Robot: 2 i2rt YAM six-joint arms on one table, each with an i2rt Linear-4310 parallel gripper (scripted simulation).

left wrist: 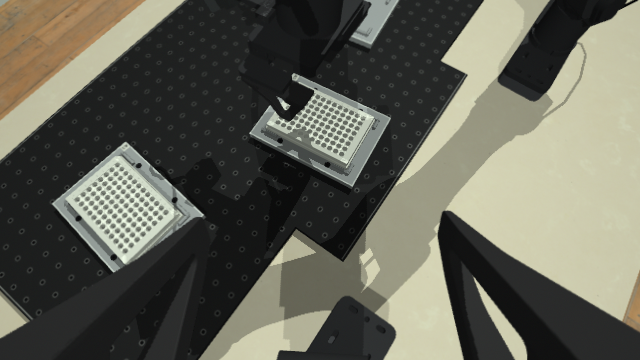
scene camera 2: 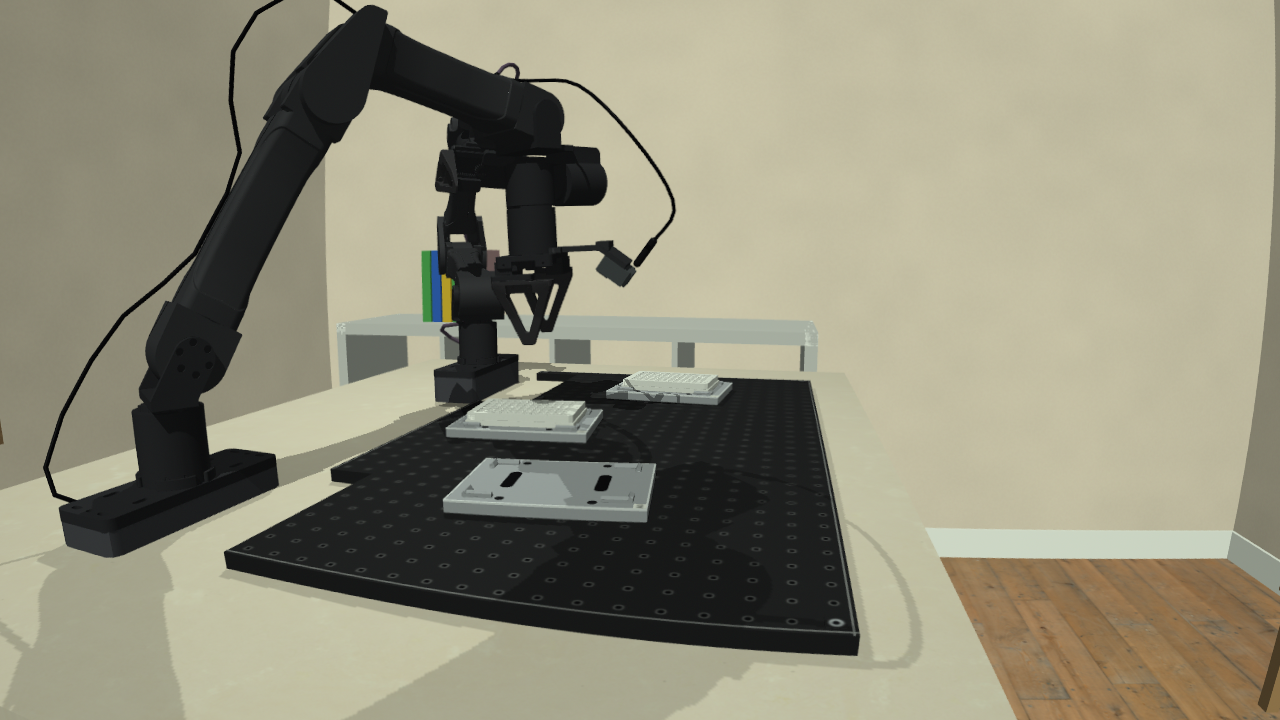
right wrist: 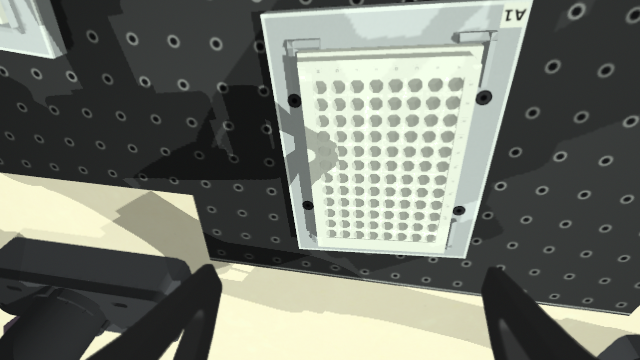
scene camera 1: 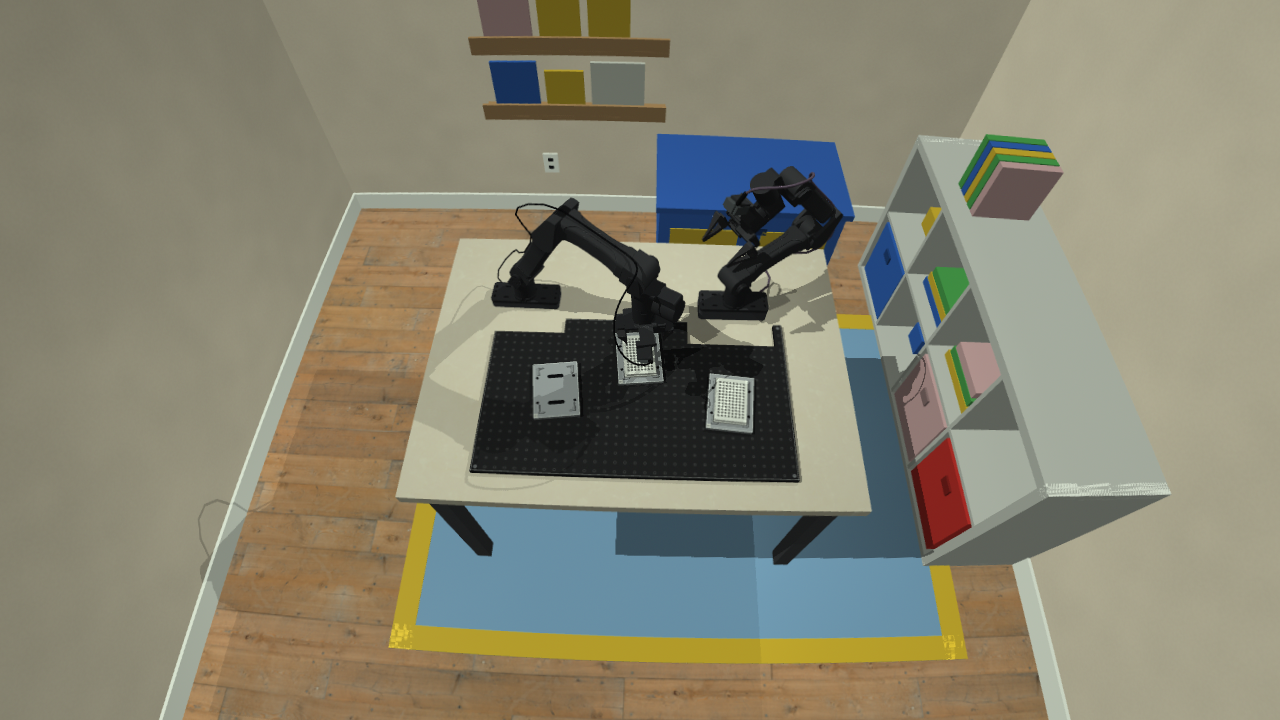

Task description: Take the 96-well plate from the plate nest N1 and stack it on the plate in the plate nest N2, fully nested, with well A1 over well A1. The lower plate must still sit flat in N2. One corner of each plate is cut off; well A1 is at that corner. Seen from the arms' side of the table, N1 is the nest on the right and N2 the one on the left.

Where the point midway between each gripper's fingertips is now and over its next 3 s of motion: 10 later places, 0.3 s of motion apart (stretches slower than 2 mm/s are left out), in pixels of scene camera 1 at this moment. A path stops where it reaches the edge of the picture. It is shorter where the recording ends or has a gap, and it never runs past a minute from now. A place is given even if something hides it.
My left gripper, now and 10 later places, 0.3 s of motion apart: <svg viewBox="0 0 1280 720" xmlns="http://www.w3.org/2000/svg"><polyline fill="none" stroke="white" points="714,253 710,254 686,273 662,302 650,325 649,336 648,339 646,339 649,341 647,341 643,342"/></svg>
My right gripper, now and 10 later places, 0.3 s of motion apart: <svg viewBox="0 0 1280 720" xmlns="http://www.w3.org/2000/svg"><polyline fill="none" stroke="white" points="645,340 640,337 621,336 587,330 554,327 518,321 489,321 468,319 466,320 467,319 475,319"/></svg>
